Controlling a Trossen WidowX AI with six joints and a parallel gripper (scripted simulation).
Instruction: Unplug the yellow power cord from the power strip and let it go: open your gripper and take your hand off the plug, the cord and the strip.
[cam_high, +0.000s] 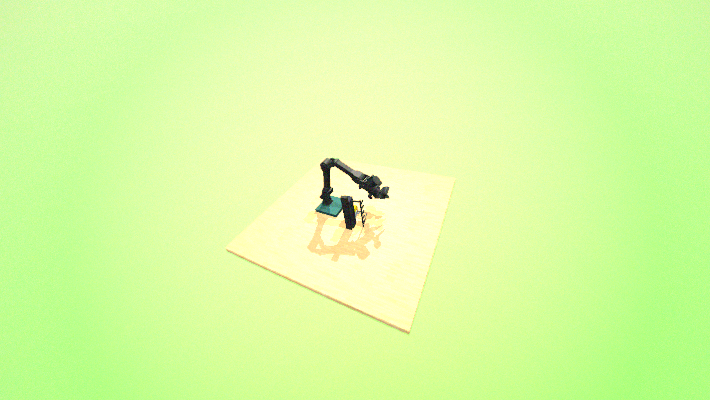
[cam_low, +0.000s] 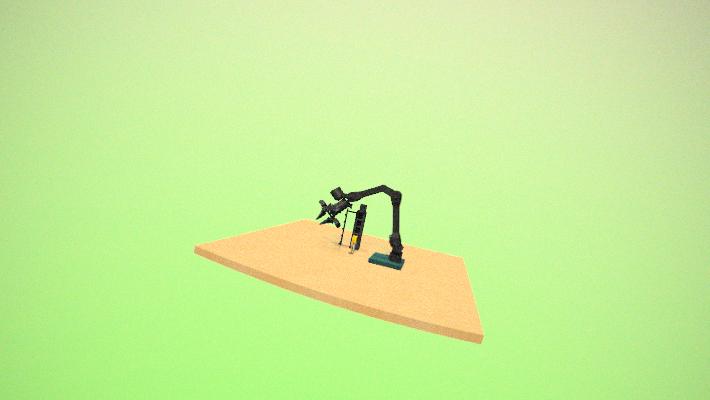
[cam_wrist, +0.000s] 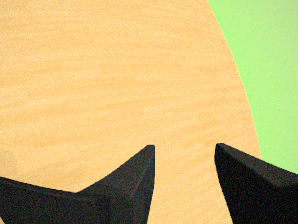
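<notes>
Now: the yellow plug 200 mm behind my gripper tip, 140 mm to the right of it and 60 mm below it.
</notes>
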